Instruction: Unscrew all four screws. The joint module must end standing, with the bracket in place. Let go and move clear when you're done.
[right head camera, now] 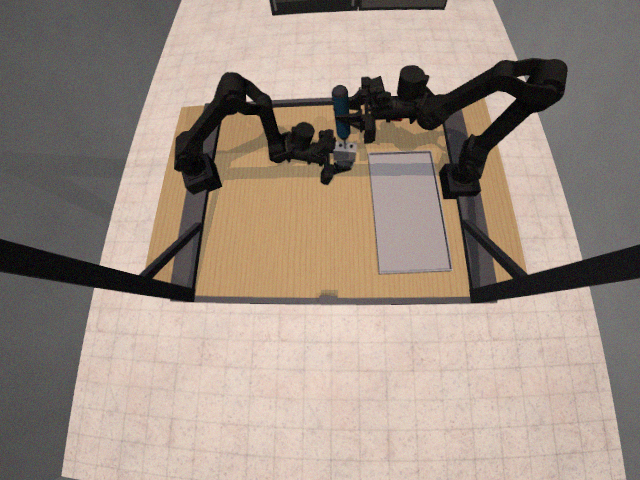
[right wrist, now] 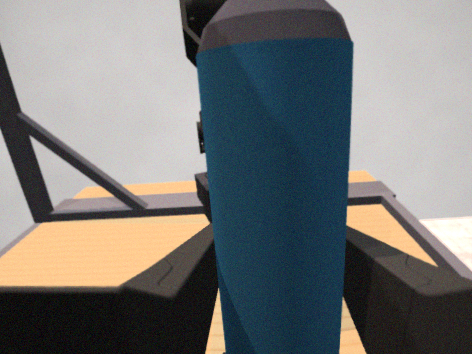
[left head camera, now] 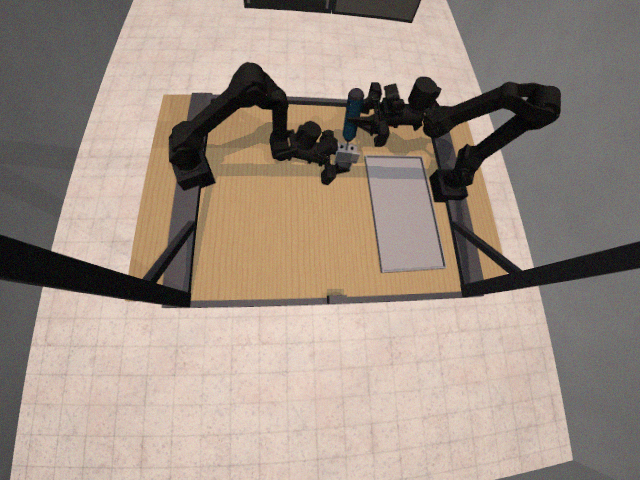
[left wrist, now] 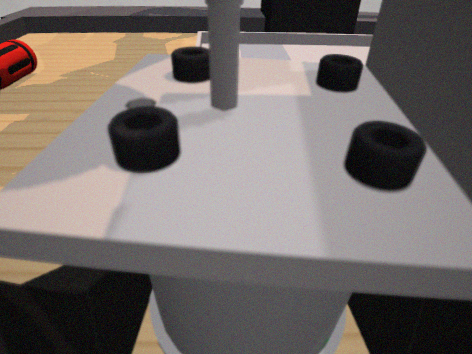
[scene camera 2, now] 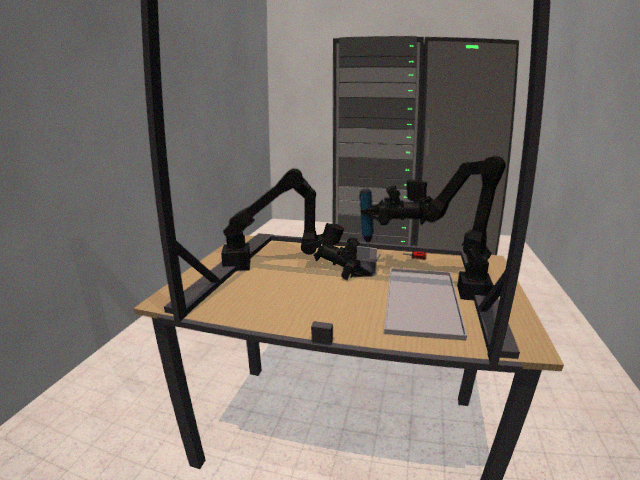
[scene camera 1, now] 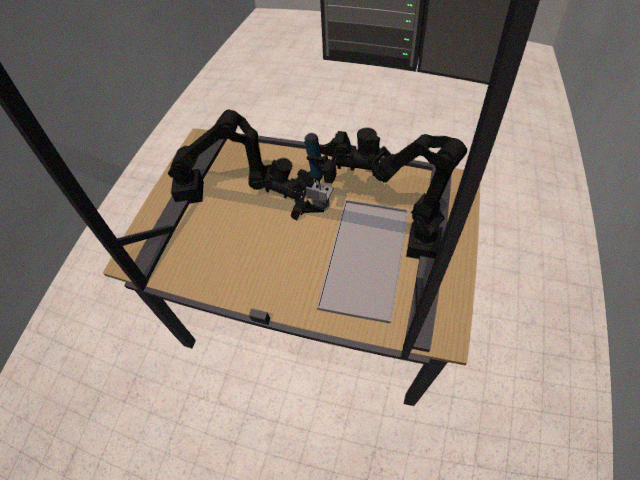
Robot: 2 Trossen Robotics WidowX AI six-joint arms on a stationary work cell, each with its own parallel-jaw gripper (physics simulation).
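Frame: origin at the left arm's base, x down, y back, z left, level; metres.
Seen in the pictures: left gripper, between the fingertips: (scene camera 2: 373,271) (scene camera 1: 326,204); right gripper, between the fingertips: (right head camera: 335,111) (right wrist: 274,233) (left head camera: 346,113) (scene camera 2: 361,210) (scene camera 1: 308,153); left arm's base, origin of its link: (right head camera: 196,169) (left head camera: 189,163) (scene camera 2: 235,248) (scene camera 1: 184,180); right arm's base, origin of its link: (right head camera: 462,177) (left head camera: 452,182) (scene camera 2: 476,278) (scene camera 1: 425,236).
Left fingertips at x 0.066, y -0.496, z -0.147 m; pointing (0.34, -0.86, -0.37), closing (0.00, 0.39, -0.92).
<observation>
Pixels of each thing's top centre, then the offset from my left fingertips to it.
- joint module, centre of its top: (left wrist: 262,121) (scene camera 1: 320,192) (scene camera 2: 368,256) dy +0.019, dx -0.056, dz +0.008 m
- front screw, centre of its top: (left wrist: 142,119) dy +0.026, dx -0.065, dz +0.032 m
- blue screwdriver, centre of its top: (right head camera: 343,88) (left head camera: 360,91) (scene camera 1: 313,135) (scene camera 2: 368,188) dy +0.027, dx -0.300, dz +0.020 m
- red tool, centre of its top: (scene camera 2: 414,251) dy -0.206, dx -0.022, dz +0.116 m
- shallow grey tray, centre of its top: (scene camera 1: 366,254) (scene camera 2: 422,296) (right head camera: 408,206) (left head camera: 404,208) dy -0.095, dx -0.009, dz -0.231 m
- small black block, centre of its top: (scene camera 2: 322,324) (right head camera: 328,299) (left head camera: 338,298) (scene camera 1: 258,313) dy +0.250, dx -0.050, dz -0.402 m
The joint module (scene camera 2: 368,267) (left wrist: 250,320) stands upright on the table, topped by the pale grey bracket (left head camera: 347,153) (right head camera: 344,150) (scene camera 1: 318,193) (scene camera 2: 367,252) (left wrist: 225,210). In the left wrist view several black screws sit near the bracket's corners; one front screw (left wrist: 144,145) has a small grey disc behind it. My left gripper is shut on the module below the bracket. My right gripper (left head camera: 352,119) (right wrist: 274,233) is shut on a blue screwdriver (left head camera: 353,105) (right head camera: 340,105) (scene camera 1: 312,148) (scene camera 2: 366,224) (right wrist: 280,140), held nearly upright. Its grey shaft (left wrist: 224,70) points down over the bracket between the screws; contact is unclear.
A red tool (scene camera 2: 419,255) (left wrist: 12,62) lies on the table behind the shallow grey tray (left head camera: 408,222) (right head camera: 413,222) (scene camera 1: 361,268) (scene camera 2: 423,310). A small black block (scene camera 1: 259,315) (scene camera 2: 322,331) is at the front rail. Dark frame posts (scene camera 2: 161,155) rise at the table's sides.
</observation>
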